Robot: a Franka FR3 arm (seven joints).
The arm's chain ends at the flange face. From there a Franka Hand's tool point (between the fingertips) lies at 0.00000 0.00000 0.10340 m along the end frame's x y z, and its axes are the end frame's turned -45 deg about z.
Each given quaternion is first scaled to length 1.
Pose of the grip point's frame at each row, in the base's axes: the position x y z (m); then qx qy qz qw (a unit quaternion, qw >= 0):
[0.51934 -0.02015 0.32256 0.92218 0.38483 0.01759 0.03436]
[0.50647 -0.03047 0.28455 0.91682 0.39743 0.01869 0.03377]
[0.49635 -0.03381 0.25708 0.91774 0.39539 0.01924 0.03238]
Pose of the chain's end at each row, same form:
[0.51325 -0.01500 0.42565 0.99925 0.00263 0.02940 0.02501]
[0.50015 -0.02560 0.38764 0.99912 0.01633 0.03019 0.02405]
[0.49005 -0.02924 0.36019 0.99919 0.01409 0.03017 0.02255]

